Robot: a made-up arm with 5 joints.
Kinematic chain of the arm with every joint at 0, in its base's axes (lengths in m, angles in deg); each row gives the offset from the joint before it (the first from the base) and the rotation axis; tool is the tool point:
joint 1: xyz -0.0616 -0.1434 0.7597 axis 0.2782 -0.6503 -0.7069
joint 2: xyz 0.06 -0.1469 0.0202 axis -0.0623 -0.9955 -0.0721
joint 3: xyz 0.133 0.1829 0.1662 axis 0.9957 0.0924 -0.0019
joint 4: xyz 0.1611 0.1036 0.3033 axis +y
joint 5: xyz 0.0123 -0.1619 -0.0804 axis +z
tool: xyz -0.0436 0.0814 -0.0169
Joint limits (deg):
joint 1: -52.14..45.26
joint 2: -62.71..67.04
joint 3: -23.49..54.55
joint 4: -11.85..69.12
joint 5: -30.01..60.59
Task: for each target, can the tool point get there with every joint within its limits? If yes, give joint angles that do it. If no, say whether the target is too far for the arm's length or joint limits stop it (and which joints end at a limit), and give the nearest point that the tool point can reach.
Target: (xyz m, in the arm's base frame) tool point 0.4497 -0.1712 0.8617
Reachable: yes | joints -3.75 -49.40 29.17 54.30 -12.68
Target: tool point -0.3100 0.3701 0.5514
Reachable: no: joint limits stop it (at a limit: joint 1, joint 2, joint 3) | nearest point 0.1350 0.2174 0.4623 | short by 0.479 m
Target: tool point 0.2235 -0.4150 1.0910
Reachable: yes | joints 10.57 -17.46 47.99 60.77 37.88
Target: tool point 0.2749 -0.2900 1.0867
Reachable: yes | joints 8.74 -7.62 48.00 2.79 -6.20
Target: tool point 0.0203 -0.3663 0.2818
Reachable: no: joint limits stop it (at a limit: joint 1, joint 2, joint 3, joint 4, joint 5) | nearest point 0.2171 -0.0987 0.4689 | short by 0.381 m
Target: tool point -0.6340 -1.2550 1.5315
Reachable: no: too far | nearest point -0.2011 -0.4926 1.1361 | short by 0.962 m
